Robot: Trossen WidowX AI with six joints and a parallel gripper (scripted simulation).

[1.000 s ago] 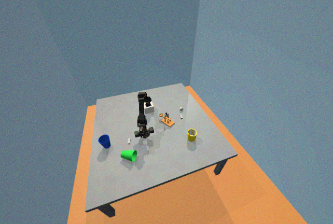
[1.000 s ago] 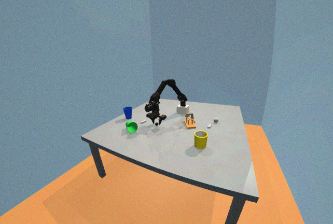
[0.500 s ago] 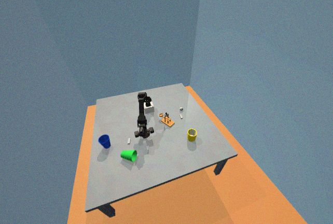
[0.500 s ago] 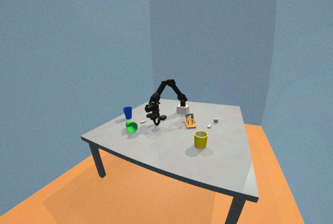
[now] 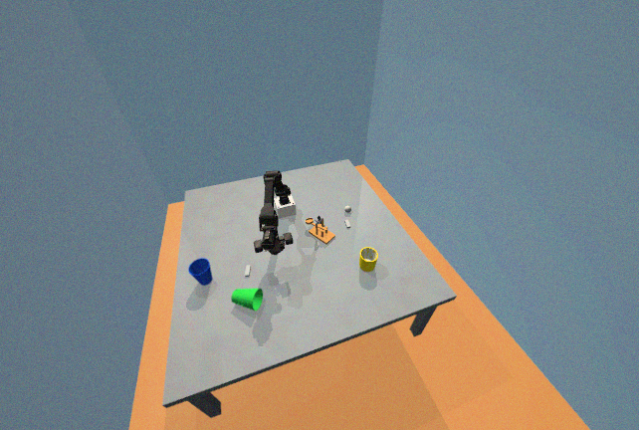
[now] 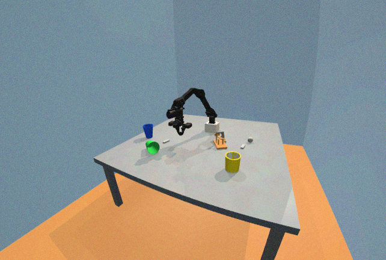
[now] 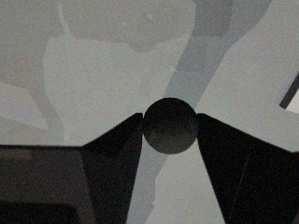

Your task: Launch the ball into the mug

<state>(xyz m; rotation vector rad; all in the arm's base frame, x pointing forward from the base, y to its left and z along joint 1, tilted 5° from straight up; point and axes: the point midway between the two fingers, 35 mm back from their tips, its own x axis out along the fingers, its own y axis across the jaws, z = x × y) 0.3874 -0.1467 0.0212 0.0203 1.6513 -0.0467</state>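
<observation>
My gripper tip is now 28 cm to the right of the orange catapult, 14 cm past it and 5 cm above it. Also, from my gripper tip: black ball: 1 cm above; then yellow mug: 44 cm to the left, 18 cm ahead, 7 cm below; then blue cup: 37 cm to the right, 7 cm below, 4 cm behind.
</observation>
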